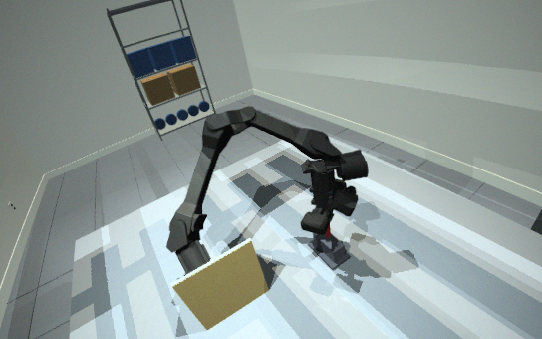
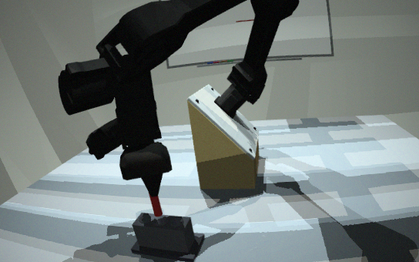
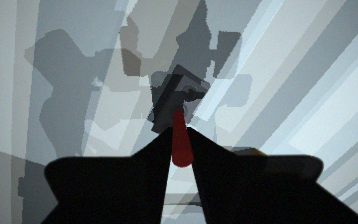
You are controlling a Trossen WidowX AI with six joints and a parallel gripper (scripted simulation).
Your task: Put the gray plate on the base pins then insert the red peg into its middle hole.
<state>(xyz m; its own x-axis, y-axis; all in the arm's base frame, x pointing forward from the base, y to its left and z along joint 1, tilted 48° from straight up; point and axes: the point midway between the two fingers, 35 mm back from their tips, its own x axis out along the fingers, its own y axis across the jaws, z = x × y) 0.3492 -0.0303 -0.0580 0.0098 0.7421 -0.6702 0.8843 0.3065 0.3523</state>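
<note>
Now: gripper tip 70 mm above the gray plate. The rest, counted from my gripper tip: red peg (right at my gripper tip); then base (110 mm below).
</note>
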